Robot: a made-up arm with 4 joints.
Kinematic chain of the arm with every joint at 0, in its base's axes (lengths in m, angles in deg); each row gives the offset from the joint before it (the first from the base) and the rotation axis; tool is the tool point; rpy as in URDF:
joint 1: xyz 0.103 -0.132 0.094 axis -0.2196 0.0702 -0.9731
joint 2: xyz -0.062 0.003 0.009 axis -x
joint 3: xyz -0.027 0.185 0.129 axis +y
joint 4: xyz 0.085 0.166 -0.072 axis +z
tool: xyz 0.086 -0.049 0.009 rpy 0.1 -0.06 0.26
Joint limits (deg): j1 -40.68..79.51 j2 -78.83..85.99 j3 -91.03..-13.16 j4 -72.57..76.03
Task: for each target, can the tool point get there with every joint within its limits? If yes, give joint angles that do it. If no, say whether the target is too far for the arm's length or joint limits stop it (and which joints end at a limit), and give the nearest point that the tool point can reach.
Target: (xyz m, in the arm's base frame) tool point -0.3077 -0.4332 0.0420
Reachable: no: joint limits stop it (at a limit: joint 2, joint 3) | nearest point 0.0207 -0.2746 0.4196 | short by 0.525 m
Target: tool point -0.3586 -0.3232 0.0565
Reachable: no: joint limits stop it (at a limit: joint 1, joint 3, joint 4) | nearest point -0.0777 0.0678 0.1020 | short by 0.484 m
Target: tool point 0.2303 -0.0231 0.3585
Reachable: yes | joints 50.29 -34.85 -59.65 -61.21
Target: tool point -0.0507 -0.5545 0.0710
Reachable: no: joint limits stop it (at a limit: joint 2, joint 3) | nearest point 0.1064 -0.3396 0.3973 | short by 0.421 m
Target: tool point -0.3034 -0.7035 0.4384
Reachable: no: too far | nearest point 0.0318 -0.3402 0.4848 | short by 0.496 m
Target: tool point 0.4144 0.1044 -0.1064
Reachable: yes | joints 48.39 57.21 -69.26 22.19
